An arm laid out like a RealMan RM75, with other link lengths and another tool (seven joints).
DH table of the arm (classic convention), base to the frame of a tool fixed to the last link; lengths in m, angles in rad. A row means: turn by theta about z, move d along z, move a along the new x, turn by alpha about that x. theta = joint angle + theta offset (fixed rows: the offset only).
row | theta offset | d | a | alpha
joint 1 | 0.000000 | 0.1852 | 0.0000 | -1.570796
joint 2 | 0.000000 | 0.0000 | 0.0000 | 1.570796
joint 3 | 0.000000 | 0.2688 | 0.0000 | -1.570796
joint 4 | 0.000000 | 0.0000 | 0.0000 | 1.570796
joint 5 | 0.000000 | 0.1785 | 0.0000 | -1.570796
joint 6 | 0.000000 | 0.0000 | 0.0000 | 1.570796
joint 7 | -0.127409 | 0.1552 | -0.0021 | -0.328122
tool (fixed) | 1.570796 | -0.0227 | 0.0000 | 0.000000
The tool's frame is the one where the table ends.
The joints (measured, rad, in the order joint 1, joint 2, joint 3, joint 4, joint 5, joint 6, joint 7), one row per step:
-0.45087, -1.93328, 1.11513, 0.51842, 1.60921, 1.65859, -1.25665
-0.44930, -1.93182, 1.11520, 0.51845, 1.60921, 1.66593, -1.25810
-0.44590, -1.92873, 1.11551, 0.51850, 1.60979, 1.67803, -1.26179
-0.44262, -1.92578, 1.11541, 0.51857, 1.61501, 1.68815, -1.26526
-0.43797, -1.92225, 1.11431, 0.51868, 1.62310, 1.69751, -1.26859
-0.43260, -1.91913, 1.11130, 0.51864, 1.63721, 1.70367, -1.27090
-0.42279, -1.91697, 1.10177, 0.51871, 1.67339, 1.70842, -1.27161
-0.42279, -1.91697, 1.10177, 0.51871, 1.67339, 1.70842, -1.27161
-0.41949, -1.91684, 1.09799, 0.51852, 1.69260, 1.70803, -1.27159
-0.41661, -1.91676, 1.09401, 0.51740, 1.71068, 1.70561, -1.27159
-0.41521, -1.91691, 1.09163, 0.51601, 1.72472, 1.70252, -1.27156
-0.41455, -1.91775, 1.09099, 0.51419, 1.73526, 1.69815, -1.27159
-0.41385, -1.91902, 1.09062, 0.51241, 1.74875, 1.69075, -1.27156
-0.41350, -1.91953, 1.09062, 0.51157, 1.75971, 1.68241, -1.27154
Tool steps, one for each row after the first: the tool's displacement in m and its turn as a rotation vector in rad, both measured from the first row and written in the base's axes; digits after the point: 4 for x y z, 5 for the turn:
-0.0002, -0.0011, 0.0007, -0.00493, -0.00306, -0.00092
-0.0008, -0.0031, 0.0019, -0.01396, -0.00717, -0.00065
-0.0020, -0.0052, 0.0029, -0.02416, -0.00675, 0.00006
-0.0040, -0.0076, 0.0039, -0.03447, -0.00353, 0.00254
-0.0068, -0.0103, 0.0047, -0.04456, 0.00514, 0.00687
-0.0127, -0.0153, 0.0045, -0.06163, 0.02837, 0.01562
-0.0127, -0.0153, 0.0045, -0.06163, 0.02837, 0.01562
-0.0154, -0.0174, 0.0038, -0.07028, 0.04194, 0.01921
-0.0181, -0.0192, 0.0031, -0.07723, 0.05536, 0.02426
-0.0201, -0.0203, 0.0024, -0.08276, 0.06643, 0.02803
-0.0216, -0.0212, 0.0013, -0.08722, 0.07550, 0.03159
-0.0235, -0.0220, -0.0001, -0.09186, 0.08839, 0.03606
-0.0252, -0.0223, -0.0011, -0.09377, 0.10106, 0.03987

